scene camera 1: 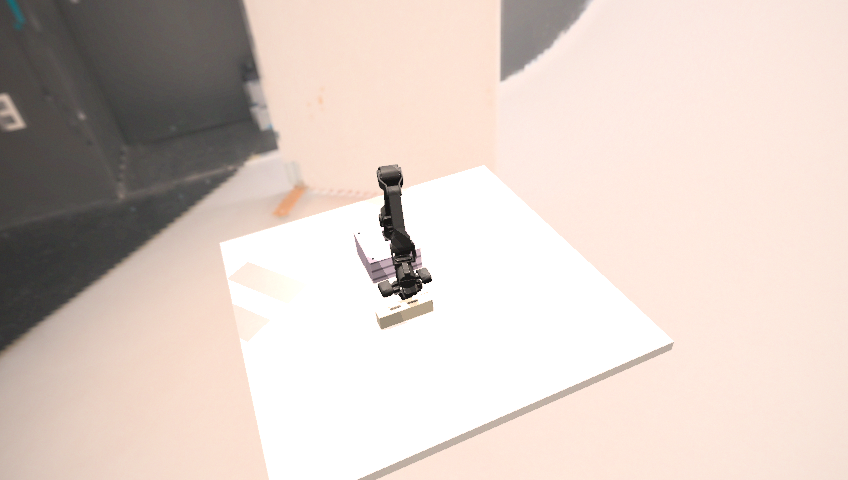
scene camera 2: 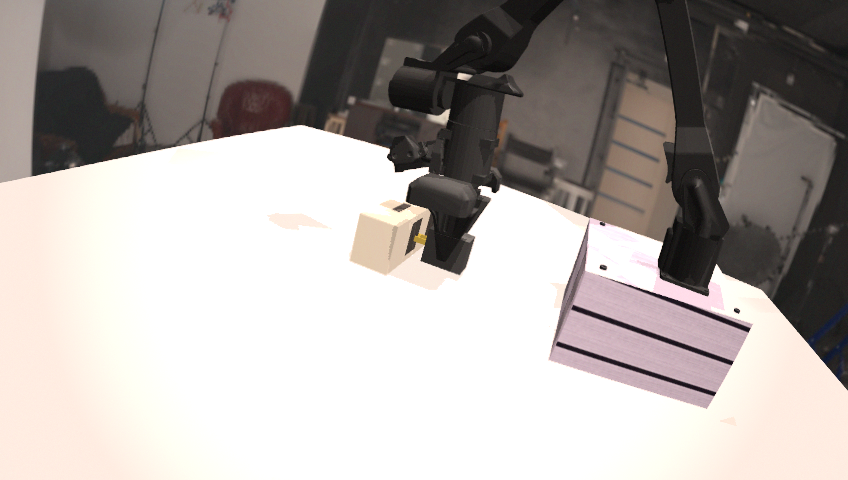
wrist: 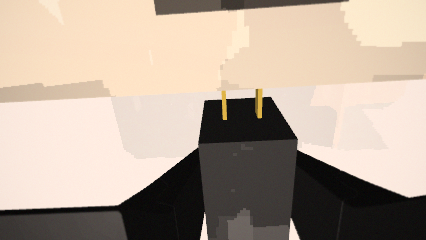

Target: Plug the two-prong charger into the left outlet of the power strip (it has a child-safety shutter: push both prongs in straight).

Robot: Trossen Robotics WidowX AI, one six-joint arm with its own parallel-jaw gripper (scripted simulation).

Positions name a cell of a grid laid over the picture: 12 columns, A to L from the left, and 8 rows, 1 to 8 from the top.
gripper: scene camera 1 F5; scene camera 2 G5; wrist G6
